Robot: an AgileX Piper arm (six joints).
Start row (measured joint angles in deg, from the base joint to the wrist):
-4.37 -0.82 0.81 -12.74 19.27 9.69
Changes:
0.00 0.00 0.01 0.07 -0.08 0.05
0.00 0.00 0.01 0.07 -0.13 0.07
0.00 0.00 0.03 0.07 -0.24 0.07
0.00 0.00 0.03 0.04 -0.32 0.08
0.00 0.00 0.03 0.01 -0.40 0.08
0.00 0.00 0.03 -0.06 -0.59 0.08
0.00 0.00 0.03 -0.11 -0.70 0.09
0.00 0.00 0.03 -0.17 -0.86 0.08
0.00 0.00 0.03 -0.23 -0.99 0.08
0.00 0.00 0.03 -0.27 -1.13 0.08
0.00 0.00 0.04 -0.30 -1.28 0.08
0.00 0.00 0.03 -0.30 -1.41 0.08
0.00 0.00 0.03 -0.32 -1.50 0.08
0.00 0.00 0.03 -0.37 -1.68 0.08
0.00 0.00 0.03 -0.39 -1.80 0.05
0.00 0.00 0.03 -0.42 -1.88 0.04
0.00 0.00 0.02 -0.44 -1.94 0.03
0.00 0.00 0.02 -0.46 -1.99 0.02
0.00 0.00 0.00 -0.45 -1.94 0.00
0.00 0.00 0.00 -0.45 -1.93 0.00
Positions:
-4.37 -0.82 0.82 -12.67 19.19 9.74
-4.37 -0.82 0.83 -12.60 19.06 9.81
-4.37 -0.82 0.86 -12.53 18.82 9.88
-4.37 -0.82 0.89 -12.49 18.50 9.96
-4.37 -0.82 0.92 -12.48 18.10 10.04
-4.37 -0.82 0.95 -12.54 17.51 10.12
-4.37 -0.82 0.98 -12.65 16.81 10.21
-4.37 -0.82 1.01 -12.82 15.95 10.29
-4.37 -0.82 1.04 -13.05 14.96 10.37
-4.37 -0.82 1.07 -13.32 13.83 10.45
-4.37 -0.82 1.11 -13.62 12.55 10.53
-4.37 -0.82 1.14 -13.92 11.14 10.61
-4.37 -0.82 1.17 -14.24 9.64 10.69
-4.37 -0.82 1.20 -14.61 7.96 10.77
-4.37 -0.82 1.23 -15.00 6.16 10.82
-4.37 -0.82 1.26 -15.42 4.28 10.86
-4.37 -0.82 1.28 -15.86 2.34 10.89
-4.37 -0.82 1.30 -16.32 0.35 10.91
-4.37 -0.82 1.30 -16.77 -1.59 10.91
-4.37 -0.82 1.30 -17.22 -3.52 10.91

